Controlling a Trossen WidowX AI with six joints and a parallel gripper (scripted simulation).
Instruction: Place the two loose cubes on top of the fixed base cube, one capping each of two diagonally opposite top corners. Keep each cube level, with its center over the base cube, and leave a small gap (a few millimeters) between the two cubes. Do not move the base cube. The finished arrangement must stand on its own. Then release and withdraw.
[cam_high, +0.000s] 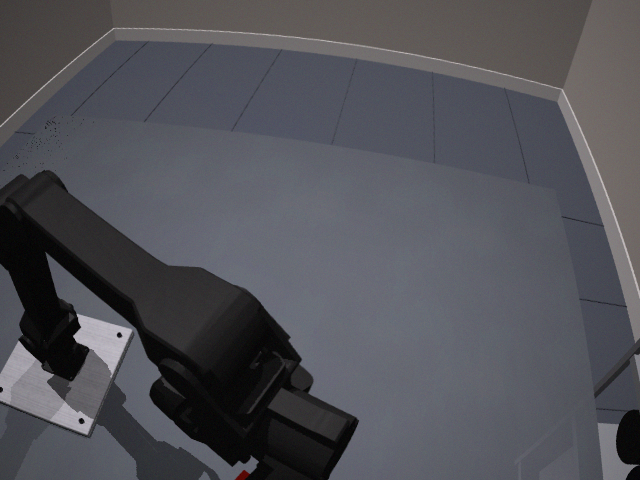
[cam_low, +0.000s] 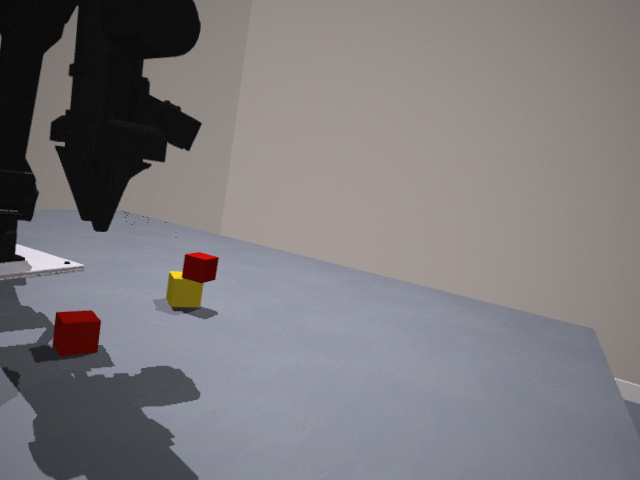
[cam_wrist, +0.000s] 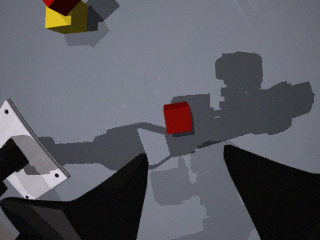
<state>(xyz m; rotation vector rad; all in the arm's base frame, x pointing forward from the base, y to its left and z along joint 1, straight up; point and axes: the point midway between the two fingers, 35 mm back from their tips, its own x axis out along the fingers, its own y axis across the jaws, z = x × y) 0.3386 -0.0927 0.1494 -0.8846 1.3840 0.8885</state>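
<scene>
Now: gripper tip 19 cm to the right of the yellow base cube, 10 cm above it and 5 cm past it.
</scene>
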